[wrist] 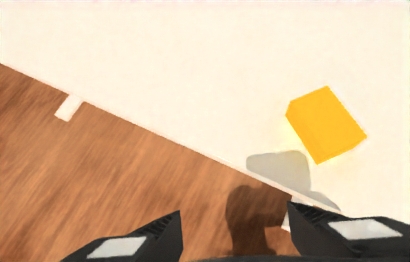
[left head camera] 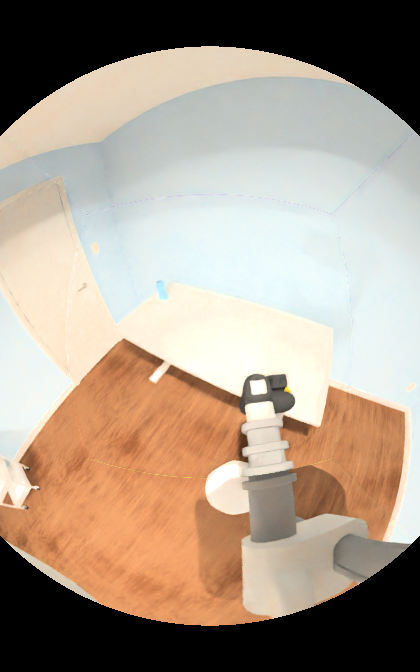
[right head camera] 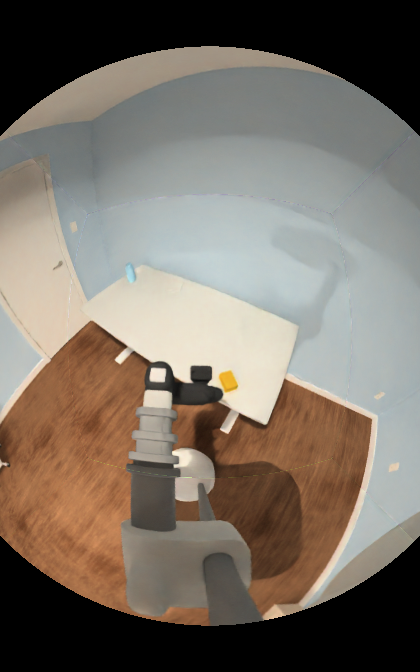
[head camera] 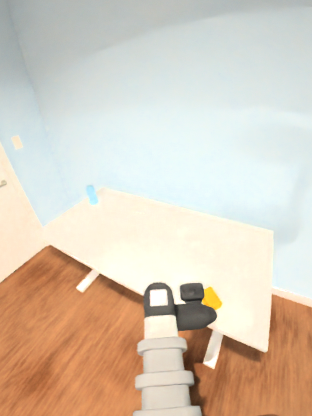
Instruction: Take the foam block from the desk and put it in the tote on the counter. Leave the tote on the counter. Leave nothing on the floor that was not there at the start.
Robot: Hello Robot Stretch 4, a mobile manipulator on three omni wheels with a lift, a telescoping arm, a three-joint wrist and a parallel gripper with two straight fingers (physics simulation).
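Places are measured from the robot's base along level axes (x ahead, y left, z up), in centimetres.
Pixels of known places: gripper, fingertip midpoint: (wrist: 234,224).
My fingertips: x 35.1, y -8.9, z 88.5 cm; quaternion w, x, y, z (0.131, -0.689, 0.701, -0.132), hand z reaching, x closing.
Behind a point stands the place of what it marks.
The foam block, a yellow-orange block (head camera: 212,298) {x 47.8, y -24.0, z 73.8 cm} (left head camera: 287,390) (right head camera: 228,381) (wrist: 326,125) {x 47.4, y -23.0, z 73.8 cm}, lies on the white desk (head camera: 150,240) {x 91.6, y 2.7, z 69.3 cm} (left head camera: 225,340) (right head camera: 200,320) (wrist: 175,60) {x 66.4, y -1.7, z 69.3 cm} near its front edge, toward the right end. My gripper (wrist: 234,224) {x 35.1, y -8.9, z 88.6 cm} is open and empty and points down. In the wrist view its fingers are at the bottom, over the desk's front edge and the floor, and the block is up and to the right of them, apart from both. In the head views the wrist hides the fingers. The tote and the counter do not show.
A blue bottle (head camera: 92,195) {x 138.1, y 49.0, z 78.8 cm} (left head camera: 161,290) (right head camera: 130,273) stands at the desk's far left corner. A wall runs behind the desk. A door (left head camera: 45,280) (right head camera: 30,250) is at the left. A white cart (left head camera: 20,485) stands at the lower left in the left head view.
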